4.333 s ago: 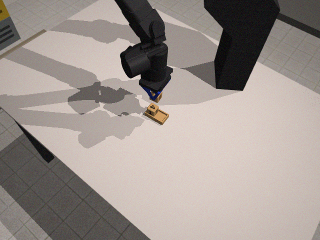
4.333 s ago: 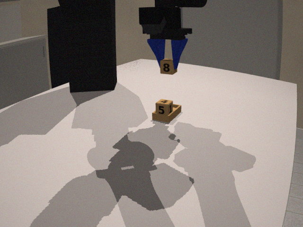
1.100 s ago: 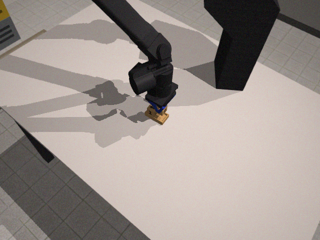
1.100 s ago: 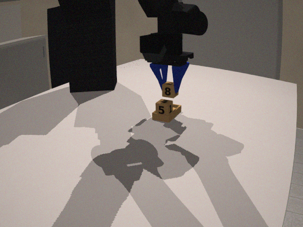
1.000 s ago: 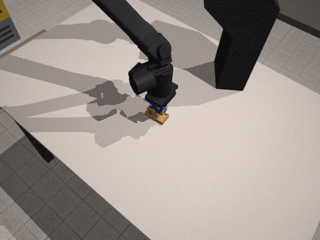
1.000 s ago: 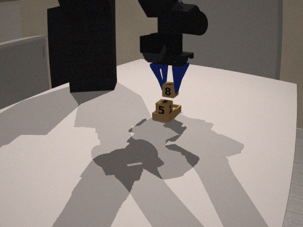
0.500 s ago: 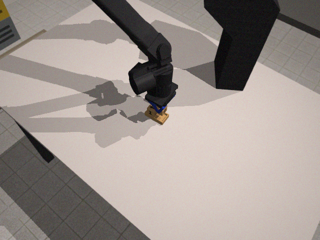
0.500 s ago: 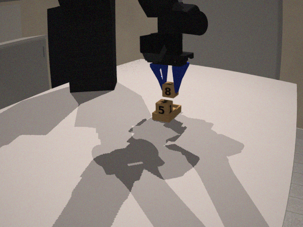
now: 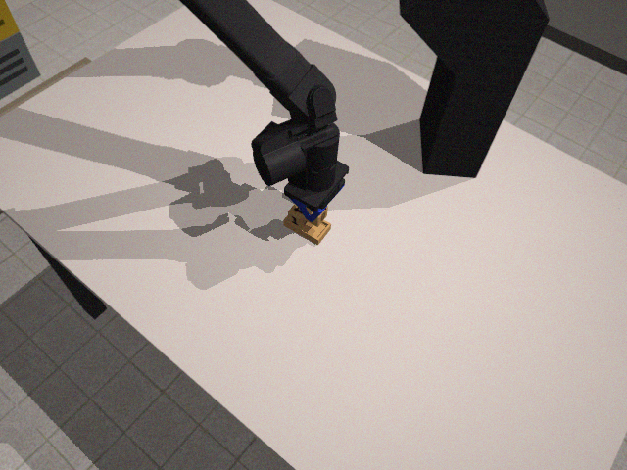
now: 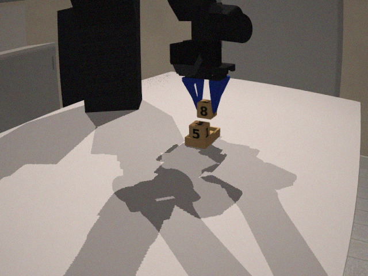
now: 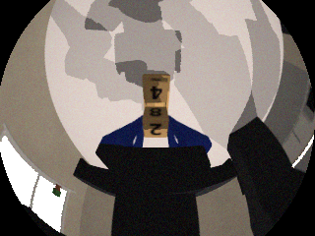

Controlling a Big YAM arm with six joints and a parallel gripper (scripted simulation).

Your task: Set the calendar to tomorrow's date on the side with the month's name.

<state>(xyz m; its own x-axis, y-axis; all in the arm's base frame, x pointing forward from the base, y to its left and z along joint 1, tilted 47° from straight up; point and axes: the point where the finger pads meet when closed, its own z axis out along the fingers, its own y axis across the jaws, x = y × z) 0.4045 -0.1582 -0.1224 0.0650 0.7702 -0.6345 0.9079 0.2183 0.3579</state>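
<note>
My hand is right at the wooden digit cube. Round my hand: wooden tray: 1 cm to the right, 6 cm below.
</note>
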